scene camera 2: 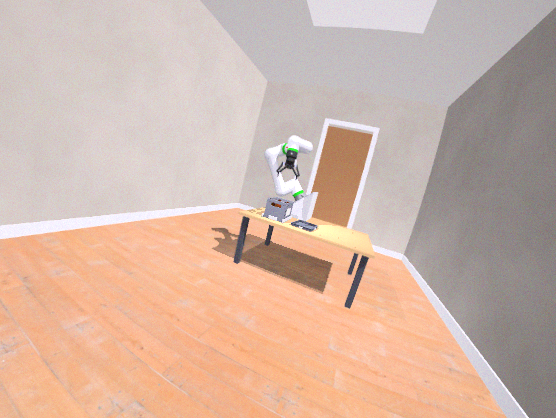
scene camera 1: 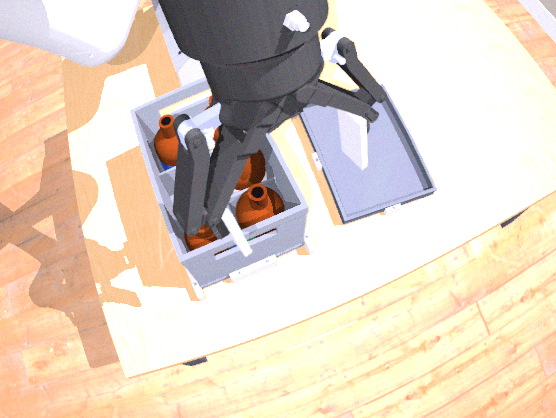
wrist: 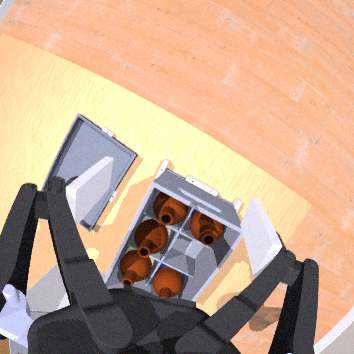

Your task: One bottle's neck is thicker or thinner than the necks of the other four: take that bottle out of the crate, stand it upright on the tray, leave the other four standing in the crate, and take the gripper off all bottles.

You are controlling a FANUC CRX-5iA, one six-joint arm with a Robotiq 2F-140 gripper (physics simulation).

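The grey crate holds five upright orange-brown bottles in a divided grid; one compartment is empty. In the wrist view, the bottle at the upper right looks thicker-necked than the bottles at upper left, middle left, lower left and lower right. In scene camera 1, fingers hide part of the front-left bottle. The grey tray lies beside the crate, without a bottle. My gripper is open and empty, high above the crate.
The crate and tray stand on a wooden table. A pale upright panel stands behind the tray in scene camera 2. The white arm rises behind the crate.
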